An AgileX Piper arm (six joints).
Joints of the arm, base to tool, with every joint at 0 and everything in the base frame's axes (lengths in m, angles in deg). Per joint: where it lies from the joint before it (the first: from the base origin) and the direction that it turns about. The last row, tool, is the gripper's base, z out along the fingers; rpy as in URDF.
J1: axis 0 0 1 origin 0 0 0.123
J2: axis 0 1 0 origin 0 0 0
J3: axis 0 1 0 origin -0.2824 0 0.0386
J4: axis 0.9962 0 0.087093 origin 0.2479 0 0.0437
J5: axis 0 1 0 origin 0 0 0
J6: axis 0.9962 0 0.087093 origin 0.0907 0 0.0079
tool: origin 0 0 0 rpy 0 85.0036 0
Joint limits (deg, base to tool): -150..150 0..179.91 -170..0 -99.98..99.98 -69.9..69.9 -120..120
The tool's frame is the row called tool.
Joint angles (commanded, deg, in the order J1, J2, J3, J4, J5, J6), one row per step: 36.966, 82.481, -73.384, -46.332, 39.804, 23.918; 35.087, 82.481, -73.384, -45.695, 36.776, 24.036; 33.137, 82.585, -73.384, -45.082, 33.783, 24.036; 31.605, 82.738, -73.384, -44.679, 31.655, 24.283; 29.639, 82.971, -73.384, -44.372, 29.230, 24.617; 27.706, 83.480, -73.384, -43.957, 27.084, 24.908; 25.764, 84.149, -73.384, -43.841, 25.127, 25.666; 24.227, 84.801, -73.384, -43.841, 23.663, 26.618; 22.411, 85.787, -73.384, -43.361, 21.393, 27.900; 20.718, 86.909, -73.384, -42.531, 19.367, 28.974; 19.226, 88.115, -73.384, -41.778, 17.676, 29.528; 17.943, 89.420, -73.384, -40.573, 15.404, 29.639; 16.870, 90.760, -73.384, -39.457, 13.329, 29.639; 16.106, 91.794, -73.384, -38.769, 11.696, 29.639; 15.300, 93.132, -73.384, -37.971, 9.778, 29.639
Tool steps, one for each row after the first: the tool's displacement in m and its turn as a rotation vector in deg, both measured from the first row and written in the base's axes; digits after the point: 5 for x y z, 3 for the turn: 0.00580, -0.00492, 0.00195, 1.979, -1.226, 0.192; 0.01195, -0.01029, 0.00348, 3.733, -2.451, 0.325; 0.01686, -0.01488, 0.00424, 5.106, -3.302, 0.148; 0.02310, -0.02146, 0.00493, 6.530, -4.348, -0.284; 0.02999, -0.02789, 0.00376, 7.740, -4.990, -0.894; 0.03737, -0.03478, 0.00162, 8.944, -5.506, -1.821; 0.04353, -0.04043, -0.00086, 10.041, -5.775, -2.759; 0.05150, -0.04624, -0.00481, 12.049, -6.003, -3.659; 0.05945, -0.05175, -0.01000, 14.058, -5.879, -4.633; 0.06709, -0.05681, -0.01608, 15.400, -5.584, -5.446; 0.07467, -0.06006, -0.02238, 16.999, -5.429, -5.611; 0.08183, -0.06260, -0.02913, 18.364, -5.195, -5.697; 0.08717, -0.06441, -0.03430, 19.294, -5.105, -5.661; 0.09361, -0.06607, -0.04124, 20.361, -4.902, -5.580
